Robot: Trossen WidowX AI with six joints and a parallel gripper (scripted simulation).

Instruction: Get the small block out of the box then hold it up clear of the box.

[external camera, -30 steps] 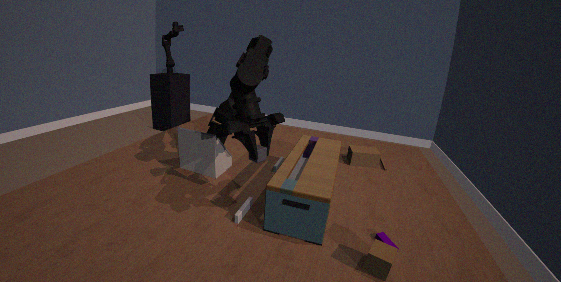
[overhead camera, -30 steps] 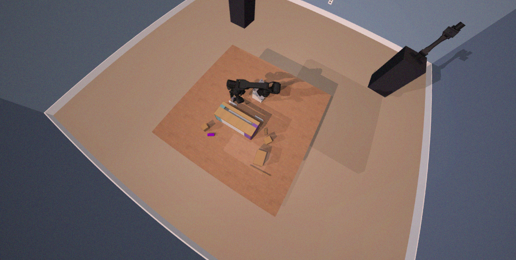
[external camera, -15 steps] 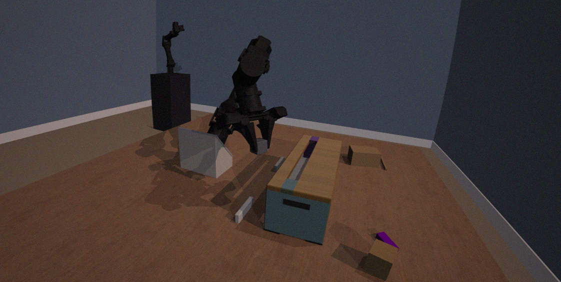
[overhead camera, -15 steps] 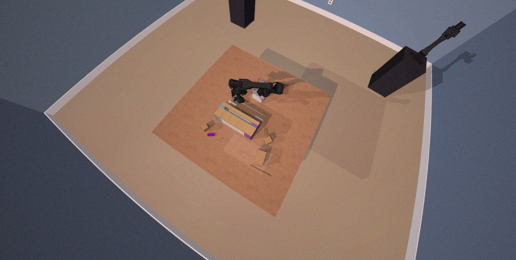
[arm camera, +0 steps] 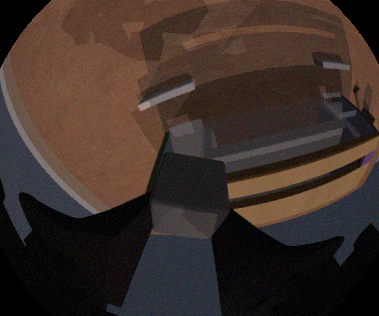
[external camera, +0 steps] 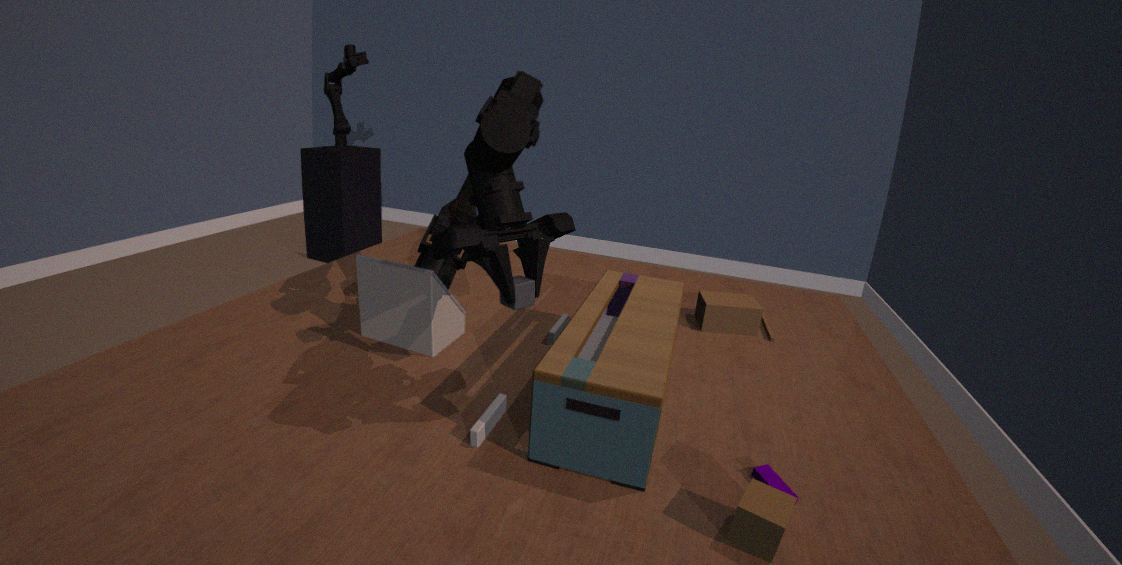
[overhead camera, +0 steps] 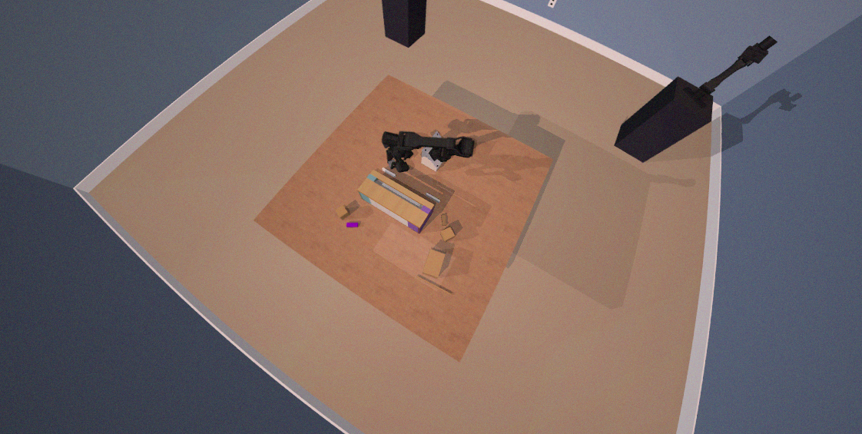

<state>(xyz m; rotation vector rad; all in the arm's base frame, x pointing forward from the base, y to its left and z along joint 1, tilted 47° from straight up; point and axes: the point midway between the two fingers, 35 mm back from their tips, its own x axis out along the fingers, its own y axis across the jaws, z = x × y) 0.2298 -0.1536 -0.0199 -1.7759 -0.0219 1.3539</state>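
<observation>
My gripper tip is now 10 mm to the right of the dark block, 10 mm below it and 10 mm past it. The rest, counted from my gripper tip: tan cube 320 mm ahead, 150 mm below, 100 mm to the right; flat tan box 460 mm to the left, 270 mm ahead, 140 mm below.
</observation>
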